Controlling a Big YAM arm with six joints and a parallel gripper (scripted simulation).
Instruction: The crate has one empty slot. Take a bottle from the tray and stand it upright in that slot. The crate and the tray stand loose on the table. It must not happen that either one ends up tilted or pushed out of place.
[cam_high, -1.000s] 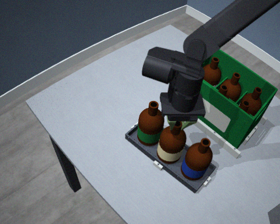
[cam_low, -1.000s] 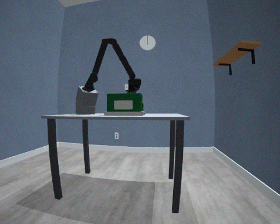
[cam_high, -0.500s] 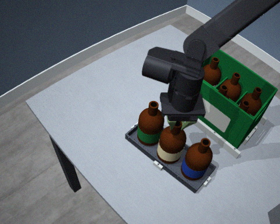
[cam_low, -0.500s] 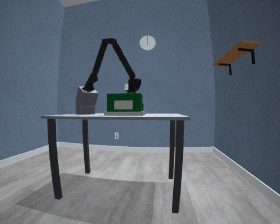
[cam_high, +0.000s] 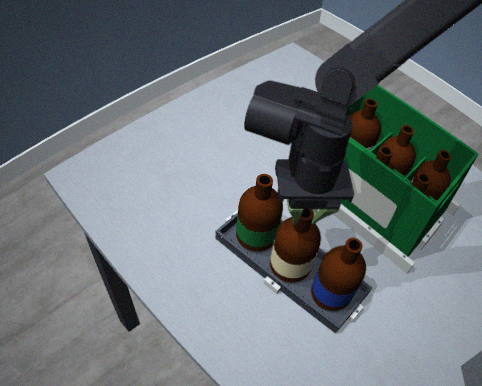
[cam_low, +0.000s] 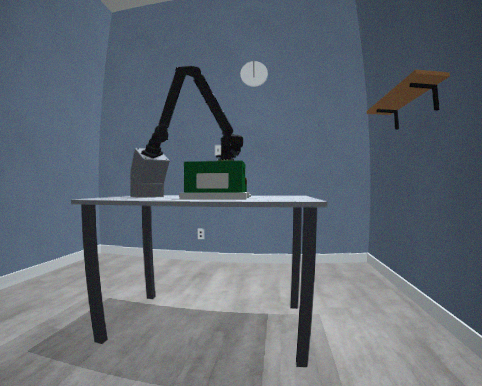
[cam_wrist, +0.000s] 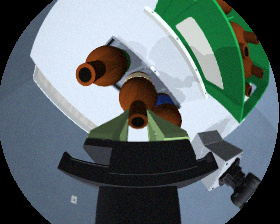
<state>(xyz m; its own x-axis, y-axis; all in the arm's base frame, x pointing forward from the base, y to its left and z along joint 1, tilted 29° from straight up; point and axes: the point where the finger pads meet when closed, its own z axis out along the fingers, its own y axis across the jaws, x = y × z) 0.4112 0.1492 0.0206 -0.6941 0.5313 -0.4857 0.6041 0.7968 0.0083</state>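
Now: hand 60 mm above the brown bottle. The rest, counted from my hand: grey tray (140 mm below); crate (10 mm behind, 250 mm to the right, 60 mm below).
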